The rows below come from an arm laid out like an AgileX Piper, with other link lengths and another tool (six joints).
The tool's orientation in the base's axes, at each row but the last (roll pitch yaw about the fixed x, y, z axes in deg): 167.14, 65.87, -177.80; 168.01, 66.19, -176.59; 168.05, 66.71, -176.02; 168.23, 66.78, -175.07; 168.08, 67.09, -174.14; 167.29, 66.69, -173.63; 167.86, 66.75, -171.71; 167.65, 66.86, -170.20; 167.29, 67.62, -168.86
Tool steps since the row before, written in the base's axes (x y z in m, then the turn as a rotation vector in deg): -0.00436, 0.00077, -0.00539, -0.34, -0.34, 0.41; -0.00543, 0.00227, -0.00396, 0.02, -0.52, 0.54; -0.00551, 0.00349, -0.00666, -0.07, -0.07, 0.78; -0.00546, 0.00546, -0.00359, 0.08, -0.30, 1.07; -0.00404, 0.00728, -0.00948, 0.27, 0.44, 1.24; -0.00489, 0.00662, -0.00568, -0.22, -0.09, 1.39; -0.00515, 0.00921, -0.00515, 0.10, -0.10, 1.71; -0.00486, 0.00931, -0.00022, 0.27, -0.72, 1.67; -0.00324, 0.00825, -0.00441, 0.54, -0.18, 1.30
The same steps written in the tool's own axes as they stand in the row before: 0.00669, 0.00130, -0.00149, -0.23, -0.21, -0.55; 0.00576, 0.00320, -0.00263, -0.49, -0.46, -0.33; 0.00819, 0.00423, -0.00135, -0.69, 0.01, -0.38; 0.00526, 0.00643, -0.00188, -1.00, -0.22, -0.43; 0.01001, 0.00735, 0.00224, -1.26, 0.44, -0.11; 0.00685, 0.00729, 0.00006, -1.19, 0.10, -0.76; 0.00622, 0.00994, 0.00068, -1.60, 0.01, -0.61; 0.00146, 0.01038, -0.00065, -1.59, -0.63, -0.67; 0.00468, 0.00846, 0.00213, -1.39, -0.27, -0.10
